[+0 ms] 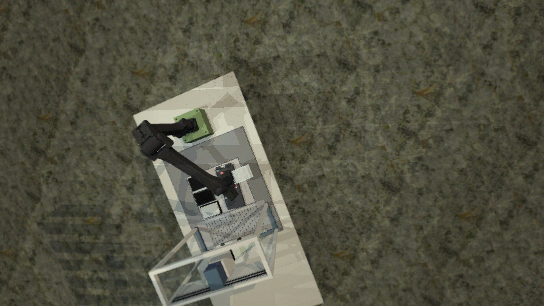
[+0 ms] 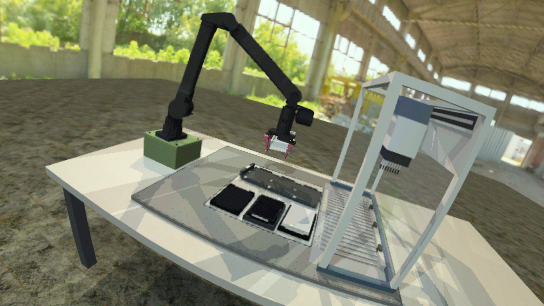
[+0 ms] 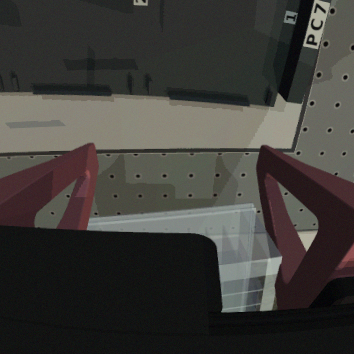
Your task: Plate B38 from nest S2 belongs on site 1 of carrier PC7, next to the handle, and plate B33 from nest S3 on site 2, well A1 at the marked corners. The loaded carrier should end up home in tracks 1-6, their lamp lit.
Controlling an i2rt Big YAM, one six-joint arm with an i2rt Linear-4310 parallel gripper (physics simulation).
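Places are measured from the arm's base along level axes (x ahead, y left, z up), in millimetres.
Pixels of known places: gripper, fingertip midpoint: [image 1: 231, 177] [image 2: 275, 155] [image 3: 176, 154]; arm's base, origin of the base link: [image 1: 188, 126] [image 2: 171, 136].
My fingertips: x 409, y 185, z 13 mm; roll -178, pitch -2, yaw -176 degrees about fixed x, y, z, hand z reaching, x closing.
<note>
Ahead of a thing's pixels: the offset from my fingertips to its top centre.
My gripper [image 1: 229, 179] [image 2: 277, 154] [image 3: 176, 154] is shut on a clear plate {7 mm back, 81 mm left, 86 mm up} [image 1: 242, 173] [image 2: 281, 145] [image 3: 240, 250], held above the worktop on the carrier's far side from the nests. Its label cannot be read. The dark carrier PC7 {73 mm ahead, 62 mm right, 67 mm down} [image 2: 280, 181] [image 3: 200, 50] lies on the pale panel, its sites 1 and 2 bare, the handle at the robot-base end. Beside it are three nests: a black one {22 mm back, 277 mm right, 79 mm down} [image 2: 232, 198] nearest the base, a middle one {94 mm ahead, 273 mm right, 71 mm down} [image 2: 265, 211] with a black ribbed surface, and one holding a white plate {199 mm ahead, 253 mm right, 71 mm down} [image 2: 299, 220]. Nest labels are not readable.
A white frame [image 1: 210, 257] [image 2: 345, 200] with a pipetting head [image 2: 406, 131] stands over the ribbed track deck [image 2: 350, 220], beyond the nests. No lit lamp can be made out. The arm's green base [image 1: 202, 131] [image 2: 172, 152] stands at the table's other end.
</note>
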